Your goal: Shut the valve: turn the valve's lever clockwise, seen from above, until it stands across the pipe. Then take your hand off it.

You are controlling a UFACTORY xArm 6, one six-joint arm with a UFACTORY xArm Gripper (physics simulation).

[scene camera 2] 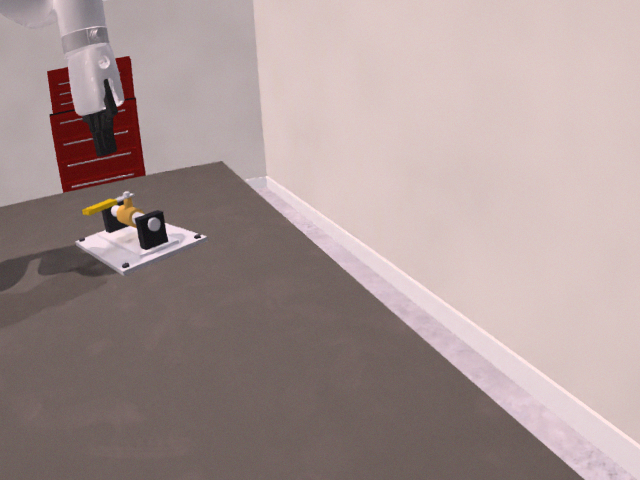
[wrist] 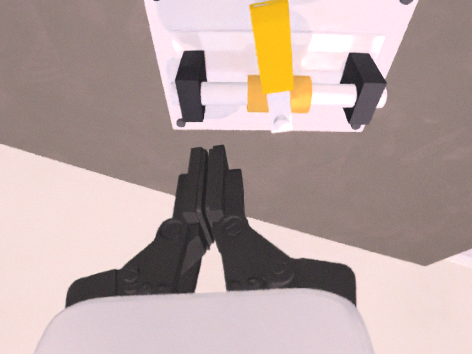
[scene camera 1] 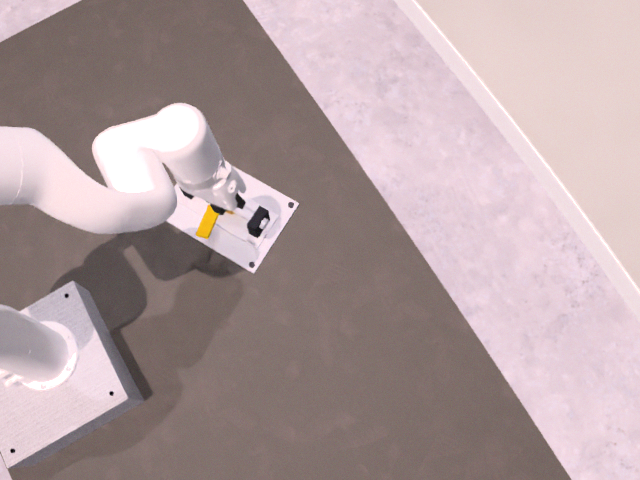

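The valve's yellow lever [scene camera 1: 207, 222] [scene camera 2: 99, 207] [wrist: 273, 47] stands across the pipe [wrist: 225, 93], close to a right angle to it in the wrist view. The orange valve body [scene camera 2: 128, 214] [wrist: 255, 94] sits midway on the pipe, between two black supports. My gripper [scene camera 2: 107, 153] [wrist: 213, 165] is shut with nothing between its fingers. It hangs well above the valve in scene camera 2 and touches neither lever nor pipe. In scene camera 1 the arm's wrist hides part of the valve body and pipe.
The white base plate [scene camera 1: 241, 255] [scene camera 2: 111, 258] [wrist: 162, 85] lies on the dark table top [scene camera 1: 361, 310] [scene camera 2: 310, 335]. The black supports [scene camera 2: 151, 230] [wrist: 191, 86] stand up from it. The robot's metal base block [scene camera 1: 77, 392] is at lower left in scene camera 1. A red tool cabinet [scene camera 2: 98, 139] stands behind the table.
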